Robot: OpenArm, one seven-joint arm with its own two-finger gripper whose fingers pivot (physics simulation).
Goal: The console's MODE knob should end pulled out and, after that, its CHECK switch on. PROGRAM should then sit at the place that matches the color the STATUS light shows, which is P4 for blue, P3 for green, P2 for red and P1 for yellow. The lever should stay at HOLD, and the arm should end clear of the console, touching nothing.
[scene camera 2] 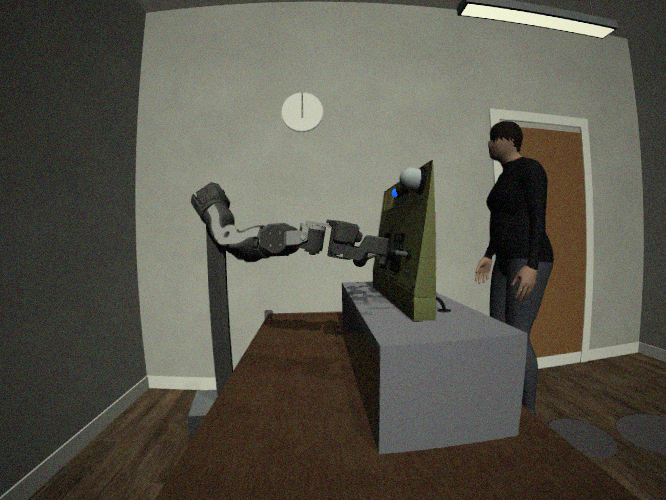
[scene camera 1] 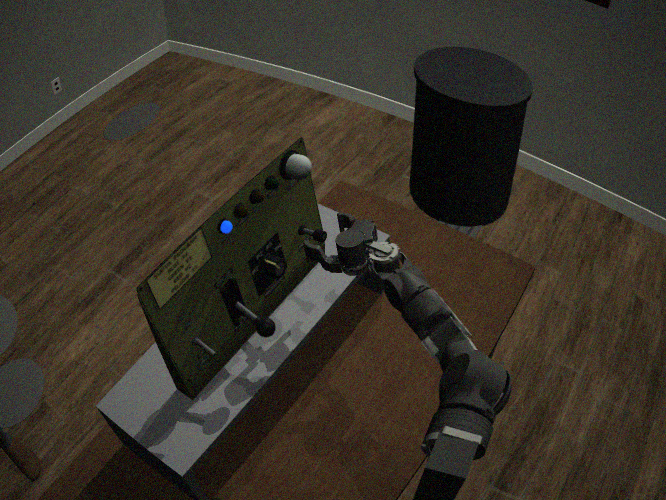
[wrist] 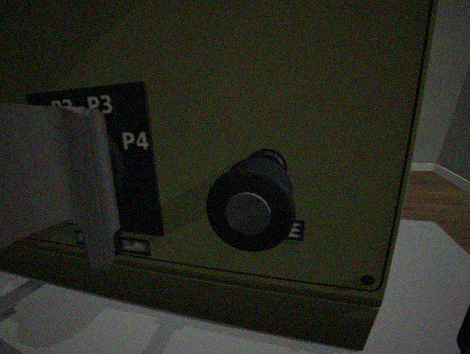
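The MODE knob (scene camera 1: 317, 234) (scene camera 2: 399, 252) (wrist: 250, 210) stands out from the green console (scene camera 1: 305, 201) (scene camera 2: 423, 279) (wrist: 330, 100) on a short shaft. My gripper (scene camera 1: 327, 232) (wrist: 249, 207) is open around it, with finger gaps on both sides in the wrist view. The STATUS light (scene camera 1: 226, 226) (scene camera 2: 394, 192) shows blue. The PROGRAM knob (scene camera 1: 272, 263) has a yellowish pointer; its setting is unreadable, and a finger hides part of its dial plate (wrist: 142, 200) beside P4. The ball-ended lever (scene camera 1: 263, 325) sticks out; its HOLD mark is unreadable. A thin toggle (scene camera 1: 204, 346), apparently CHECK, sits lower left.
The console stands on a grey block (scene camera 1: 139, 387) (scene camera 2: 446, 387). A white dome (scene camera 1: 297, 165) (scene camera 2: 411, 178) and several dark lamps are along its upper part. A black barrel (scene camera 1: 466, 145) stands behind at the right. A person (scene camera 2: 519, 215) stands behind the console.
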